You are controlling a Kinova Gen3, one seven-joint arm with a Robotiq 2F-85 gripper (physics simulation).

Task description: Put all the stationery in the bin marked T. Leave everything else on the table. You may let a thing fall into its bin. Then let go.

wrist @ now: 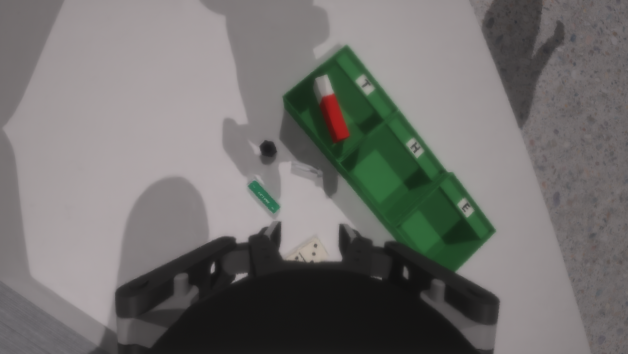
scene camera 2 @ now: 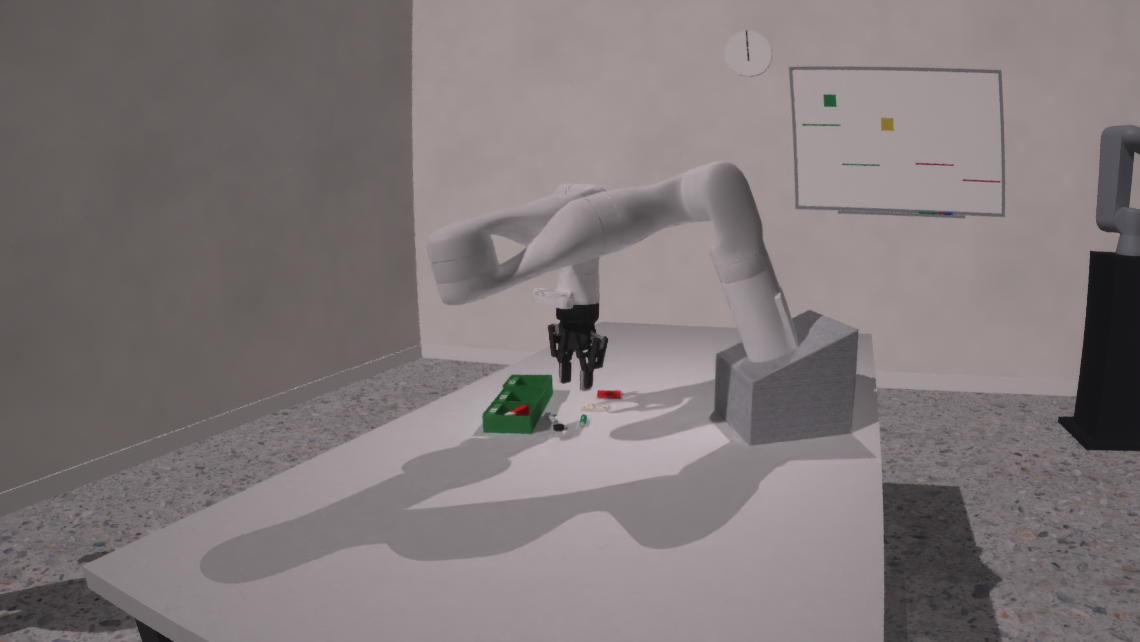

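Where they show: gripper, fingertip midpoint: point(wrist: 310, 233) point(scene camera 2: 575, 386); arm's base, origin of the base link: point(scene camera 2: 772, 349).
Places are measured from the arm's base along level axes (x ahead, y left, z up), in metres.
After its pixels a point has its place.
The green three-part tray point(scene camera 2: 507, 424) {z -0.118, x 0.430, y 0.145 m} has bins marked T point(wrist: 352, 102) {z -0.127, x 0.461, y 0.106 m}, H point(wrist: 382, 175) {z -0.127, x 0.455, y 0.016 m} and E point(wrist: 420, 230) {z -0.127, x 0.467, y -0.065 m}. A red block-shaped thing with a white end point(scene camera 2: 518, 411) {z -0.105, x 0.426, y 0.107 m} point(wrist: 334, 117) {z -0.104, x 0.428, y 0.096 m} lies tilted in bin T. My gripper point(scene camera 2: 575, 382) {z -0.080, x 0.354, y 0.013 m} point(wrist: 310, 233) {z -0.080, x 0.354, y 0.013 m} is partly open and empty, above the table beside the tray. On the table lie a small green cylinder point(scene camera 2: 583, 419) {z -0.123, x 0.321, y 0.067 m} point(wrist: 264, 196) {z -0.124, x 0.326, y 0.058 m}, a small black knob-like thing point(scene camera 2: 559, 427) {z -0.127, x 0.349, y 0.109 m} point(wrist: 268, 148) {z -0.125, x 0.354, y 0.102 m}, a greyish clip-like thing point(scene camera 2: 551, 417) {z -0.125, x 0.381, y 0.066 m} point(wrist: 306, 170) {z -0.125, x 0.379, y 0.062 m} and a white domino point(scene camera 2: 595, 407) {z -0.127, x 0.326, y -0.017 m} point(wrist: 314, 249) {z -0.127, x 0.346, y -0.021 m}, partly hidden in the wrist view. A red thing point(scene camera 2: 609, 393) {z -0.123, x 0.326, y -0.103 m} lies behind the domino.
The arm's grey base block point(scene camera 2: 801, 398) {z -0.062, x -0.056, y 0.077 m} stands on the right of the table point(scene camera 2: 678, 590) {z -0.134, x 0.045, y 0.568 m} in the scene view. The tray stands near the table edge that borders the speckled floor in the wrist view. Shadows of the arm cross the table.
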